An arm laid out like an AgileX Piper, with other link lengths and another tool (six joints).
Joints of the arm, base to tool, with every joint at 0 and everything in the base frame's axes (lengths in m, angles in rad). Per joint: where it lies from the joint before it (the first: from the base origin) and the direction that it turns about. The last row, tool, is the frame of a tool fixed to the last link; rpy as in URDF.
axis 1: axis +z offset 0 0 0.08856
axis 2: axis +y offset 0 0 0
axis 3: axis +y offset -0.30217 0 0.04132
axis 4: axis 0.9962 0 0.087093 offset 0.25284 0 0.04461
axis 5: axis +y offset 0 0 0
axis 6: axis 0.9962 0 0.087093 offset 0.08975 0 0.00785
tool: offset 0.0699 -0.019 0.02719 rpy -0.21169 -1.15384 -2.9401
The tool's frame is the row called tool.
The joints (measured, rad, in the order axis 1, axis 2, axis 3, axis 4, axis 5, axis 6), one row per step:
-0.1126, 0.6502, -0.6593, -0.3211, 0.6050, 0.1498
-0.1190, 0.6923, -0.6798, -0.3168, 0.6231, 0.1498
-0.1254, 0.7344, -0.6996, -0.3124, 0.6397, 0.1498
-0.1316, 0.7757, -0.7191, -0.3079, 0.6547, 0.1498
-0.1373, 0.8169, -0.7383, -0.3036, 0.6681, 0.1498
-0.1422, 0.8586, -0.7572, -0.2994, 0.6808, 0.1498
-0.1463, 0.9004, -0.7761, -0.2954, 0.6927, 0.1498
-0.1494, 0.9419, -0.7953, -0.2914, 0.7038, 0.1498
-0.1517, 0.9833, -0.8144, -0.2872, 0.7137, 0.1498
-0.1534, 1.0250, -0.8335, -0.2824, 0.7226, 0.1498
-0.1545, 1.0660, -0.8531, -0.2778, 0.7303, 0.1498
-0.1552, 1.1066, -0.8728, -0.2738, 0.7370, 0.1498
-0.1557, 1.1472, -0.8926, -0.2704, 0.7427, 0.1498
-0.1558, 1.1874, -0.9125, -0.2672, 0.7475, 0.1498
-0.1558, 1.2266, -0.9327, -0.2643, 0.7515, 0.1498
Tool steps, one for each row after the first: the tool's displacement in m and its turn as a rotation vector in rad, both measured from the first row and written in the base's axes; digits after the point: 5 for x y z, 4 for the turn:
0.00729, -0.00260, -0.00254, 0.0092, 0.0380, -0.0117
0.01468, -0.00520, -0.00549, 0.0185, 0.0752, -0.0229
0.02202, -0.00775, -0.00850, 0.0278, 0.1104, -0.0335
0.02949, -0.01023, -0.01171, 0.0368, 0.1443, -0.0431
0.03715, -0.01261, -0.01539, 0.0457, 0.1783, -0.0518
0.04492, -0.01485, -0.01934, 0.0543, 0.2117, -0.0594
0.05280, -0.01689, -0.02336, 0.0627, 0.2438, -0.0659
0.06080, -0.01871, -0.02761, 0.0710, 0.2748, -0.0712
0.06898, -0.02035, -0.03223, 0.0798, 0.3050, -0.0757
0.07724, -0.02181, -0.03671, 0.0880, 0.3330, -0.0792
0.08554, -0.02320, -0.04128, 0.0953, 0.3596, -0.0822
0.09395, -0.02456, -0.04607, 0.1019, 0.3853, -0.0847
0.10240, -0.02581, -0.05099, 0.1080, 0.4096, -0.0866
0.11079, -0.02701, -0.05580, 0.1135, 0.4320, -0.0882

